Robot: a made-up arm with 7 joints.
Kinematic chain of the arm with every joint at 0, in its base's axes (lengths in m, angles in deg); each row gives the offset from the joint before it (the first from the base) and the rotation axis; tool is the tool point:
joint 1: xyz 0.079 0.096 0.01 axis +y
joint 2: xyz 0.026 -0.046 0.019 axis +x
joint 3: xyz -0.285 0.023 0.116 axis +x
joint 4: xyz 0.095 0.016 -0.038 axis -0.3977 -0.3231 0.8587
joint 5: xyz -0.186 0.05 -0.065 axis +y
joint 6: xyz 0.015 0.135 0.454 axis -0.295 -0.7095 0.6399
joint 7: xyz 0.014 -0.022 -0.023 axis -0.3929 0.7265 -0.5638
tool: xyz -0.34 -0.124 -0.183
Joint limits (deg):
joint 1: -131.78..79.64
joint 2: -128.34..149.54
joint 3: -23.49..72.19
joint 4: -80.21..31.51
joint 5: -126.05..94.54
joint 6: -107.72..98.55
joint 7: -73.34..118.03
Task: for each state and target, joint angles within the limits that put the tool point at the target. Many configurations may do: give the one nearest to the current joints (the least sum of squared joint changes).
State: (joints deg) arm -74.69 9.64 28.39 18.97 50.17 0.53 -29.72
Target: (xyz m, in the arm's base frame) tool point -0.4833 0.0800 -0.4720
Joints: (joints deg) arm -78.72 0.38 20.81 17.55 31.48 -29.27 -10.84
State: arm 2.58 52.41 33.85 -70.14 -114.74 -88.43 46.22
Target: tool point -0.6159 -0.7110 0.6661
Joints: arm -16.93 64.65 43.46 -63.45 -102.58 -98.55 58.06
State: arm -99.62 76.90 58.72 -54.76 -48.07 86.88 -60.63
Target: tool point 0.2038 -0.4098 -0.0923
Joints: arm -95.64 64.30 50.91 -51.09 -45.38 74.90 -57.71
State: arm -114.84 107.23 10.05 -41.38 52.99 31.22 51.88
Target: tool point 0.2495 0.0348 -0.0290
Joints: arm -110.75 119.26 28.62 -50.53 94.54 48.18 38.88
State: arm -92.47 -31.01 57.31 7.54 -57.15 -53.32 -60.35
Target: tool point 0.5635 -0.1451 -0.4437
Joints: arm -109.92 -60.34 25.89 31.51 -75.46 -48.11 -44.31
